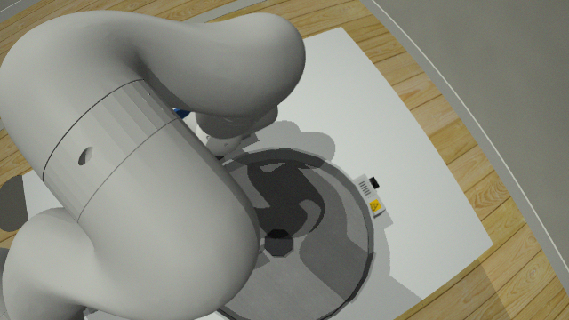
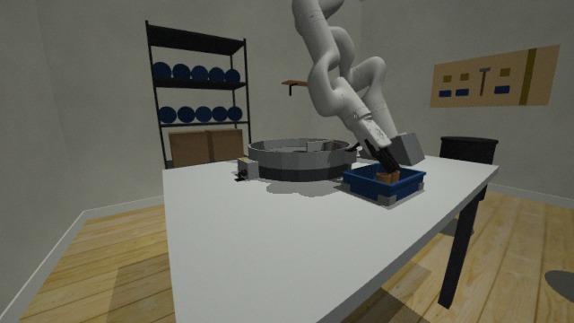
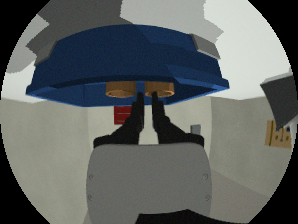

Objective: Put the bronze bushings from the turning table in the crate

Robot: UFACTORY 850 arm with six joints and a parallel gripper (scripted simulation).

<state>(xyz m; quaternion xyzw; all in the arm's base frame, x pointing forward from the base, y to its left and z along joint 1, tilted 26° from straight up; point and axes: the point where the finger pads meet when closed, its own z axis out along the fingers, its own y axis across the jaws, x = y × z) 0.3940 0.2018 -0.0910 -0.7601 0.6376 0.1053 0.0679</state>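
Right now my hand is 40 mm above the blue crate and 30 mm short of it. Round my hand: grey turning table 360 mm to the right, 50 mm ahead, 10 mm below.
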